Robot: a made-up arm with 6 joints.
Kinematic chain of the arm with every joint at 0, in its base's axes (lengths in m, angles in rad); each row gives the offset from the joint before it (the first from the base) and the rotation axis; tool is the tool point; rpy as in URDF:
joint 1: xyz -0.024 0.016 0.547 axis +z
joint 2: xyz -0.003 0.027 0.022 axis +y
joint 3: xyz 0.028 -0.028 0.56 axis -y
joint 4: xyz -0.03 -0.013 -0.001 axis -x
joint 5: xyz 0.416 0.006 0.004 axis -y
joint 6: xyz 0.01 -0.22 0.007 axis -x
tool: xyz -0.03 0.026 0.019 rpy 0 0 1.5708
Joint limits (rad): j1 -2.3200..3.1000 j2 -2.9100..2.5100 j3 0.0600..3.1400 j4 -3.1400..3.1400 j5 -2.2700..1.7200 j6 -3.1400..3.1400
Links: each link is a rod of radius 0.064 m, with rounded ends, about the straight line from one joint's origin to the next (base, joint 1, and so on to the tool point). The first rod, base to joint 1, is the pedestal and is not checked.
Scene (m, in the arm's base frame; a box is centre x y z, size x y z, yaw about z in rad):
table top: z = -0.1
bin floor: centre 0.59 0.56 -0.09 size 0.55 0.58 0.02 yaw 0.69
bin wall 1: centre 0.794 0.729 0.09 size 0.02 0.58 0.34 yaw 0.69
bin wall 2: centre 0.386 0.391 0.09 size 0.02 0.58 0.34 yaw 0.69
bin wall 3: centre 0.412 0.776 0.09 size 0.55 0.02 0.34 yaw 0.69
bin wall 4: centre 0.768 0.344 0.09 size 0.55 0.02 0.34 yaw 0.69
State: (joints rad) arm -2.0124 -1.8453 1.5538 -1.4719 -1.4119 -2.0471
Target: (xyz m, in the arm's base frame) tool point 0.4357 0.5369 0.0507
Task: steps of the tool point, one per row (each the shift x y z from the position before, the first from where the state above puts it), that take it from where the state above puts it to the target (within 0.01 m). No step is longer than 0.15 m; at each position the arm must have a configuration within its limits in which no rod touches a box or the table.
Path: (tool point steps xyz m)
1: -0.0261 0.0195 0.0098
2: -0.0212 0.0106 -0.0049
3: -0.0135 -0.0010 -0.0171
4: -0.0043 -0.0143 -0.0254
5: 0.0061 -0.0285 -0.0292
6: 0.0166 -0.0430 -0.0286
7: 0.0260 -0.0563 -0.0235
8: 0.0343 -0.0678 -0.0144
9: 0.0403 -0.0764 -0.0023
10: 0.0440 -0.0815 0.0122
11: 0.0131 -0.0061 -0.1327
12: -0.0038 -0.0244 -0.1347
13: -0.0210 -0.0430 -0.1318

